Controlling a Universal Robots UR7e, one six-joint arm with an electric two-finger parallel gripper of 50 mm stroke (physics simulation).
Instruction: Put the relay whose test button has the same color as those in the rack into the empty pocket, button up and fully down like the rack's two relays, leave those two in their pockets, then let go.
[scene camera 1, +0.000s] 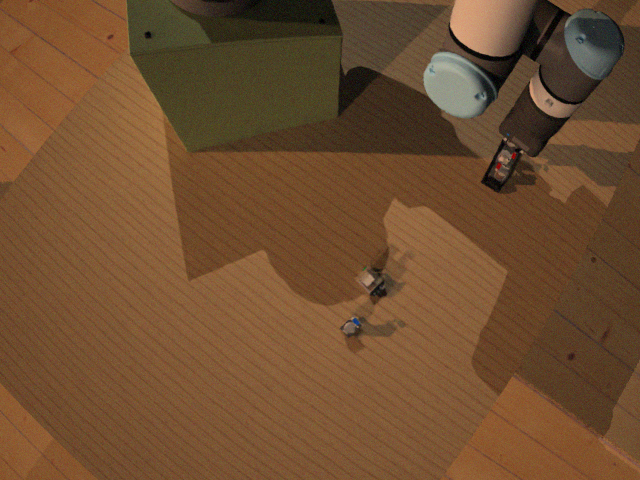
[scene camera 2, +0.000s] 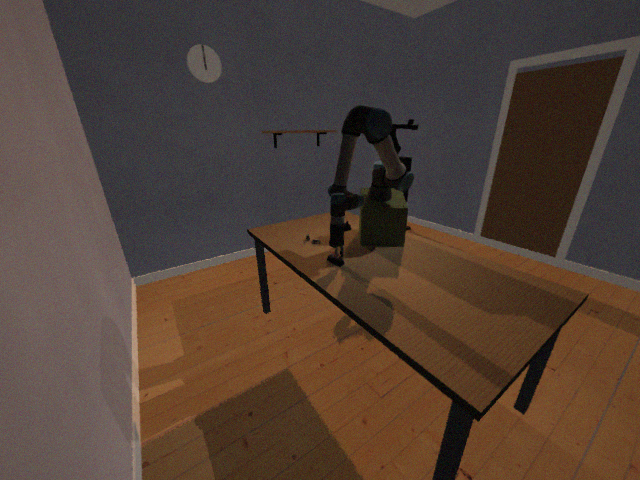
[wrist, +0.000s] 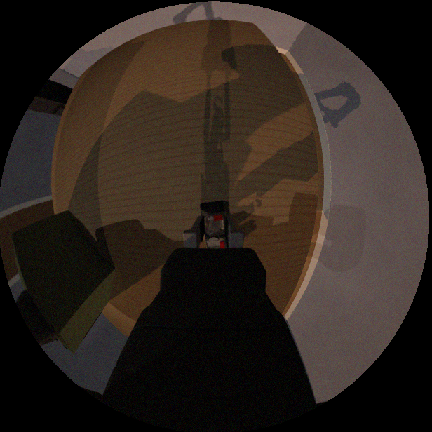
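Where they show: gripper, fingertip midpoint: (scene camera 1: 515, 142) (scene camera 2: 338, 257); arm's base, origin of the base link: (scene camera 2: 379, 196).
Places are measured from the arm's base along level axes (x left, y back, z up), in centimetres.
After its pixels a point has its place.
Note:
The black rack (scene camera 1: 486, 181) {z -27.2, x 9.0, y -45.4 cm} (wrist: 214, 206) (scene camera 2: 334, 260) stands on the table at the right in the scene camera 1 view. My gripper (scene camera 1: 514, 145) {z -24.6, x 17.2, y -45.8 cm} (wrist: 214, 223) is over it, pointing down, shut on a relay with a red test button (wrist: 218, 218), button up. This relay is between the rack's side walls in the wrist view; how deep it sits I cannot tell. A rack relay with a red button (wrist: 222, 245) is partly hidden by the gripper body. The second rack relay is not clear. A relay with a blue button (scene camera 1: 351, 327) {z -24.4, x -23.9, y -41.2 cm} and a grey relay with a green spot (scene camera 1: 371, 280) {z -26.5, x -16.1, y -39.4 cm} lie apart from the rack.
The green robot pedestal (scene camera 1: 258, 93) {z -14.6, x -5.9, y -10.6 cm} (scene camera 2: 382, 227) {z -16.4, x 12.1, y -8.3 cm} (wrist: 62, 270) stands left of the rack in the scene camera 1 view. The wooden table (scene camera 1: 232, 361) {z -28.6, x -39.0, y -29.9 cm} (scene camera 2: 439, 304) {z -28.6, x 70.4, y -33.8 cm} bears rack and loose relays. A wall (wrist: 370, 175) is at the right in the wrist view. Dark arm shadows cross the table.

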